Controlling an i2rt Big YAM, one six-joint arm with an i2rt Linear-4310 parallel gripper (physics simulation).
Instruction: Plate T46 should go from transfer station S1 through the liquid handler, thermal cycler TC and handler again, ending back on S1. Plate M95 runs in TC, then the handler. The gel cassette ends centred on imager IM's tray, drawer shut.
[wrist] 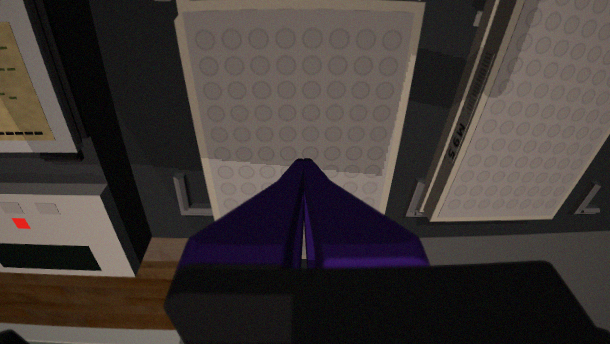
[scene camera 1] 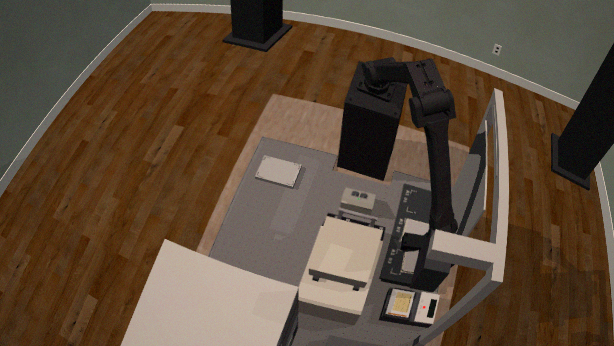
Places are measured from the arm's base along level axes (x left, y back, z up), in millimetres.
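Pixels of known places: gripper, between the fingertips: (wrist: pixel 303 171); arm's base, origin of its link: (scene camera 1: pixel 376 86).
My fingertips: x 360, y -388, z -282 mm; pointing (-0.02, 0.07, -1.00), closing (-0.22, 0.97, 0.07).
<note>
For each thing: its top centre in the pictures, then the offset to it from my fingertips. "*": a spot on its surface instead. Level surfaces: height alone.
- pale well plate, centre of its top: (wrist: pixel 300 166) (scene camera 1: pixel 421 261) dx -4, dy -2, dz +3 mm
- dark deck, height of its surface: dz -19 mm
- Plate M95, centre of its top: (wrist: pixel 551 121) (scene camera 1: pixel 420 232) dx -44, dy +106, dz -3 mm
- yellow gel cassette, centre of its top: (scene camera 1: pixel 400 303) dx -9, dy -163, dz -21 mm
- imager, centre of its top: (scene camera 1: pixel 412 305) dx +32, dy -157, dz -17 mm
- beige machine, a spot on its surface: (scene camera 1: pixel 345 247) * dx -248, dy -121, dz +137 mm
- small two-button box, centre of its top: (scene camera 1: pixel 359 193) dx -300, dy +154, dz +8 mm
- flat white block, centre of its top: (scene camera 1: pixel 278 170) dx -608, dy +158, dz -57 mm
- large white cabinet, centre of its top: (scene camera 1: pixel 198 333) dx -419, dy -588, dz +328 mm
My gripper (wrist: pixel 303 171) is shut and empty, its purple fingertips together over the near half of a pale well plate (scene camera 1: pixel 410 261) (wrist: pixel 300 102). No label is readable on this plate, which lies on the dark deck (scene camera 1: pixel 419 196) (wrist: pixel 145 115). Plate M95 (scene camera 1: pixel 415 226) (wrist: pixel 535 125) lies on the neighbouring deck position, right of the fingers in the wrist view. The yellow gel cassette (scene camera 1: pixel 401 303) (wrist: pixel 22 85) is on the imager (scene camera 1: pixel 427 308) (wrist: pixel 55 227), which shows a red light. A beige machine (scene camera 1: pixel 345 247), apparently the thermal cycler, has its lid down. I cannot identify S1.
A white frame (scene camera 1: pixel 501 200) stands along the right side of the deck, with a crossbar close to my wrist. A small two-button box (scene camera 1: pixel 358 199) stands behind the beige machine. A flat white block (scene camera 1: pixel 278 171) lies at the back left. A large white cabinet (scene camera 1: pixel 215 295) fills the lower left.
</note>
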